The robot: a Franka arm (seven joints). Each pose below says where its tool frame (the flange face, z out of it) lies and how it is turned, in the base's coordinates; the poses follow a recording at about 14 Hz.
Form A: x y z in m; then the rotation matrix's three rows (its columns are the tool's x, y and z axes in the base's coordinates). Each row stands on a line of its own.
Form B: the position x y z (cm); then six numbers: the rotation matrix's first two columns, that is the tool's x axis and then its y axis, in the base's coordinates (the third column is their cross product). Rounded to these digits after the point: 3 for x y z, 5 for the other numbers.
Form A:
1:
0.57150, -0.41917, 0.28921
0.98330, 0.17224, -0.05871
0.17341, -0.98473, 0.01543
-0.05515, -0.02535, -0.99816
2:
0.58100, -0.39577, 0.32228
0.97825, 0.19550, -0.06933
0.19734, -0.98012, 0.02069
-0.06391, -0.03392, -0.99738
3:
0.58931, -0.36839, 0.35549
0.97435, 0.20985, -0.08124
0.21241, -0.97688, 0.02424
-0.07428, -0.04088, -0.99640
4:
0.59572, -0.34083, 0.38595
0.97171, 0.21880, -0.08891
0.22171, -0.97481, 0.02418
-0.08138, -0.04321, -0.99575
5:
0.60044, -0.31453, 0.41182
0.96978, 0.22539, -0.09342
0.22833, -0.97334, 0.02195
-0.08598, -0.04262, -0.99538
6:
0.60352, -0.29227, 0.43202
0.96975, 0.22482, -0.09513
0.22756, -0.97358, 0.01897
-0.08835, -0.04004, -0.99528
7:
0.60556, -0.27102, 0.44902
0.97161, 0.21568, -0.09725
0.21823, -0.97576, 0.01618
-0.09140, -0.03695, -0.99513
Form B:
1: 57.150, -41.917, 28.921, 0.98330, 0.17341, -0.05515, 0.17224, -0.98473, -0.02535
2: 58.100, -39.577, 32.228, 0.97825, 0.19734, -0.06391, 0.19550, -0.98012, -0.03392
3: 58.931, -36.839, 35.549, 0.97435, 0.21241, -0.07428, 0.20985, -0.97688, -0.04088
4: 59.572, -34.083, 38.595, 0.97171, 0.22171, -0.08138, 0.21880, -0.97481, -0.04321
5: 60.044, -31.453, 41.182, 0.96978, 0.22833, -0.08598, 0.22539, -0.97334, -0.04262
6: 60.352, -29.227, 43.202, 0.96975, 0.22756, -0.08835, 0.22482, -0.97358, -0.04004
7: 60.556, -27.102, 44.902, 0.97161, 0.21823, -0.09140, 0.21568, -0.97576, -0.03695
